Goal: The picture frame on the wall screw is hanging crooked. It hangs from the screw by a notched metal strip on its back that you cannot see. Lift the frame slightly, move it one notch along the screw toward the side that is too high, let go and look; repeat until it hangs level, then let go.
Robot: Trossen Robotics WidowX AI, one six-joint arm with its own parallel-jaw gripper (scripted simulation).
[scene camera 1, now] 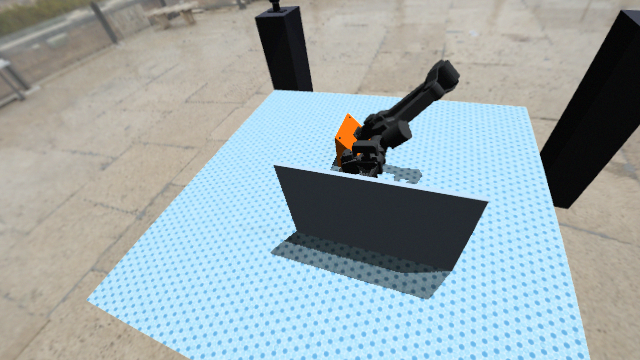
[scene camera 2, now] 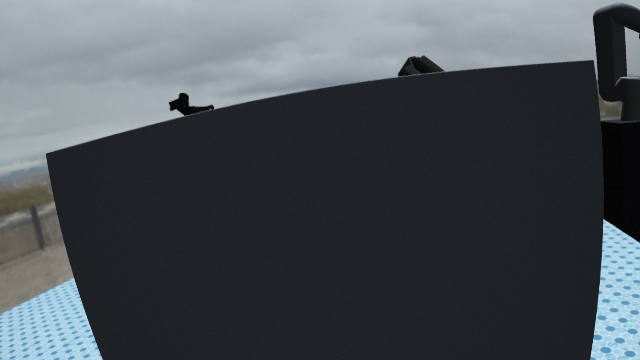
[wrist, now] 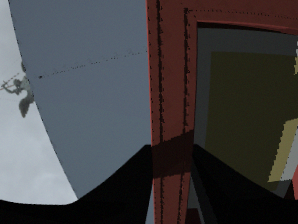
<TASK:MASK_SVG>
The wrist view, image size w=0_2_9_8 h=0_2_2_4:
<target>my gripper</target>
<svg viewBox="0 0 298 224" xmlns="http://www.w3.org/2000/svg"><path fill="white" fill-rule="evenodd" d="M152 145L142 147L121 168L118 168L112 176L108 177L104 183L98 184L97 188L90 190L89 193L85 193L84 197L80 197L80 200L71 202L71 204L37 205L24 204L24 202L19 204L19 202L3 201L3 198L1 198L0 224L145 224L153 185ZM193 144L190 184L192 184L194 200L197 202L201 224L298 224L297 198L295 200L291 200L291 198L287 200L286 198L285 200L285 198L278 196L278 194L275 196L273 192L269 192L269 189L262 188L261 185L246 179L246 176L242 176L241 173L235 172L233 168L227 167L227 164L223 163L223 161L221 163L221 160L213 156L213 153L206 152L198 144Z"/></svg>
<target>picture frame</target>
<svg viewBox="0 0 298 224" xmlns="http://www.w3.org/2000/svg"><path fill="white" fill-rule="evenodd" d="M145 0L146 39L148 39L150 139L152 139L154 224L201 224L197 202L194 200L192 184L190 184L193 144L198 144L206 152L213 153L213 156L220 159L221 163L223 161L223 163L227 164L227 167L233 168L235 172L241 173L242 176L246 176L246 179L261 185L262 188L269 189L269 192L273 192L275 196L278 194L278 196L285 198L285 200L286 198L287 200L290 200L290 198L291 200L295 200L295 198L298 200L298 0Z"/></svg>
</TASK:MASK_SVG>
